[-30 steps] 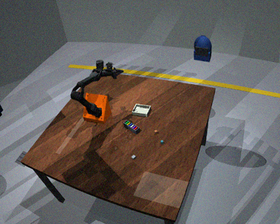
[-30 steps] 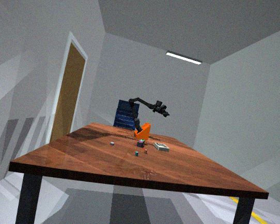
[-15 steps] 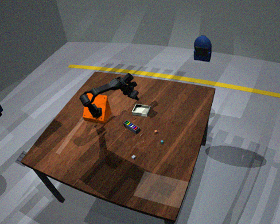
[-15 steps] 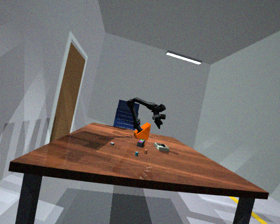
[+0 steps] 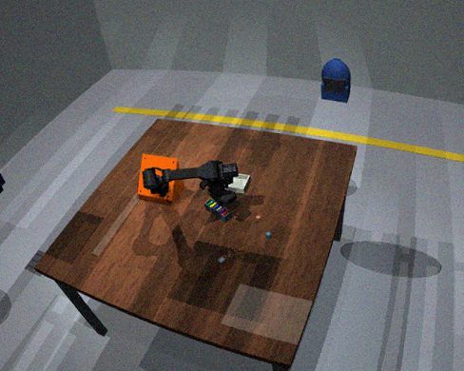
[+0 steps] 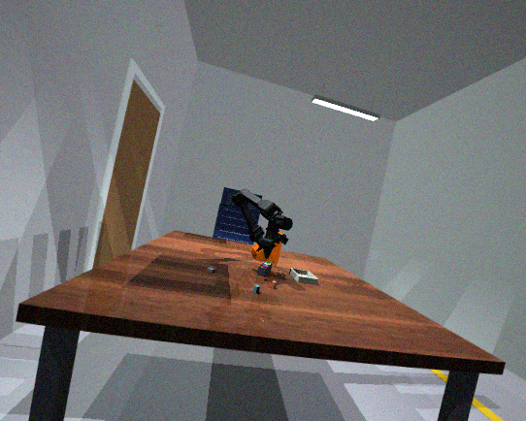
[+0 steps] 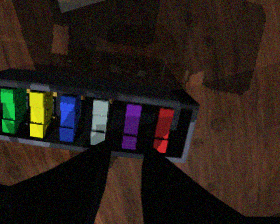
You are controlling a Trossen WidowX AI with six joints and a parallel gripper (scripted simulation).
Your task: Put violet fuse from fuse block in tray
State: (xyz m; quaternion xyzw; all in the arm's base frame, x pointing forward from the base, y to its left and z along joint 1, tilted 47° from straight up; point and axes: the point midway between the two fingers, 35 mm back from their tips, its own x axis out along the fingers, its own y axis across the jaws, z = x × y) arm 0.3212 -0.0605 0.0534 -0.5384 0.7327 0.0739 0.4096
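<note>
Now: gripper tip 21 cm to the right of the tray and 7 cm above it. The rest, counted from my gripper tip: teal fuse 24 cm ahead, 10 cm to the right, 6 cm below; orange fuse 17 cm ahead, 6 cm below, 1 cm to the right.
</note>
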